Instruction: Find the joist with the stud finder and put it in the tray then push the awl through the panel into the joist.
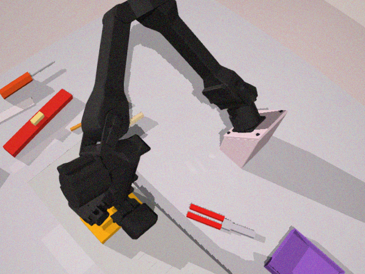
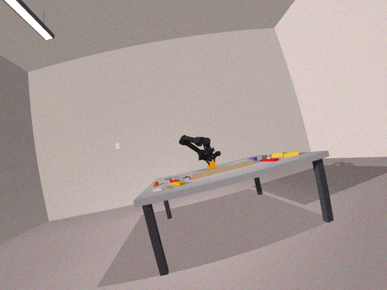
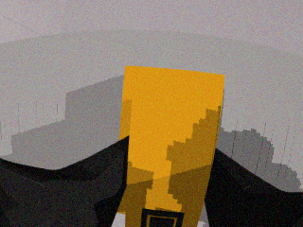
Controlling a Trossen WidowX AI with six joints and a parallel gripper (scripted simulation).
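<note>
The purple tray is 230 mm behind my gripper tip, 400 mm to the left of it and 50 mm below it. The rest, counted from my gripper tip: awl 170 mm behind, 170 mm to the right, 60 mm below; then orange-handled screwdriver 100 mm behind, 490 mm to the right, 50 mm below; then yellow stud finder 20 mm behind, 20 mm above.
</note>
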